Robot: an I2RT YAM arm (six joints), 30 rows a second.
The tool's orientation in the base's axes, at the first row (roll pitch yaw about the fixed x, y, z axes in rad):
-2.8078, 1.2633, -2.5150
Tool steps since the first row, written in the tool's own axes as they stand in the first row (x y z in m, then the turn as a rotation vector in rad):
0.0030, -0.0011, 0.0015, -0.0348, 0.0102, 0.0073
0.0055, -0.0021, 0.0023, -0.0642, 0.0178, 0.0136
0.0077, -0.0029, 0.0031, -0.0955, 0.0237, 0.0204
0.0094, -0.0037, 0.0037, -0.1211, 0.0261, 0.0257
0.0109, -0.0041, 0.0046, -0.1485, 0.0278, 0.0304
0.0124, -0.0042, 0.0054, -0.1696, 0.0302, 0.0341
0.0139, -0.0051, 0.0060, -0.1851, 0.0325, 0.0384
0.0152, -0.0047, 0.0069, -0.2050, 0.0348, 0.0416
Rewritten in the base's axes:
0.0010, -0.0012, -0.0032, 0.0122, 0.0178, 0.0301
0.0014, -0.0024, -0.0057, 0.0229, 0.0318, 0.0555
0.0018, -0.0033, -0.0079, 0.0351, 0.0448, 0.0828
0.0022, -0.0042, -0.0097, 0.0455, 0.0530, 0.1055
0.0028, -0.0046, -0.0113, 0.0561, 0.0607, 0.1301
0.0032, -0.0048, -0.0129, 0.0639, 0.0677, 0.1489
0.0037, -0.0057, -0.0145, 0.0710, 0.0738, 0.1622
0.0040, -0.0053, -0.0160, 0.0781, 0.0803, 0.1800

